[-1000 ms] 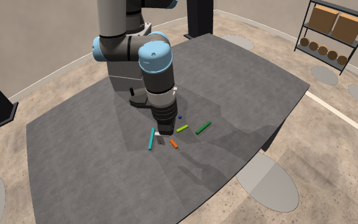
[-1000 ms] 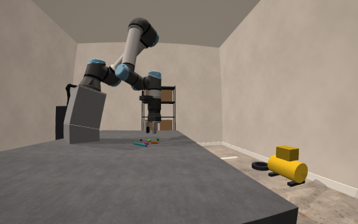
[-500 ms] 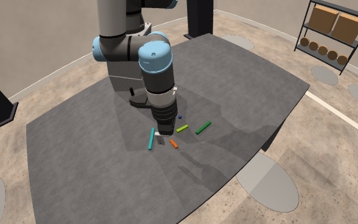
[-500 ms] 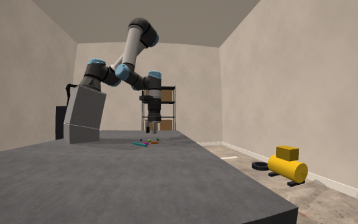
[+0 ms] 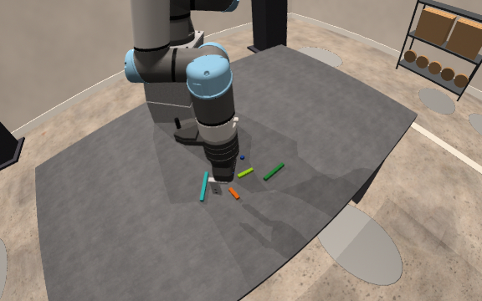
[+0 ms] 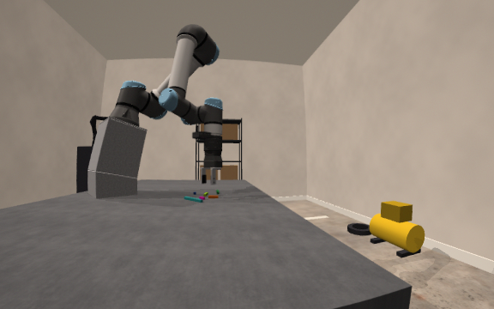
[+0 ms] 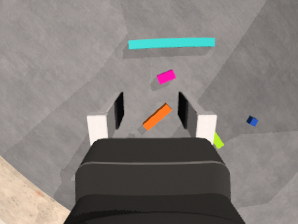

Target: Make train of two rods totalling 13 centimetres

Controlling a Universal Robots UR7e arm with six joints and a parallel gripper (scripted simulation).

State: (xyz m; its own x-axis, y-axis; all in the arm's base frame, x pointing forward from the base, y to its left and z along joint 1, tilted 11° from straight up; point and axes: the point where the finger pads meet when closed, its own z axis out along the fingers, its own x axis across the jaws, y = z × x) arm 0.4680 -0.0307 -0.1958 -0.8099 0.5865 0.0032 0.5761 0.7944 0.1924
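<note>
Right now the lime rod is 30 mm behind my hand, 100 mm to the left of it and 70 mm below it. Also, from my hand: turquoise rod: 50 mm behind, 30 mm to the right, 70 mm below; orange rod: 10 mm ahead, 30 mm to the left, 70 mm below; magenta rod: 30 mm behind, 70 mm below.
</note>
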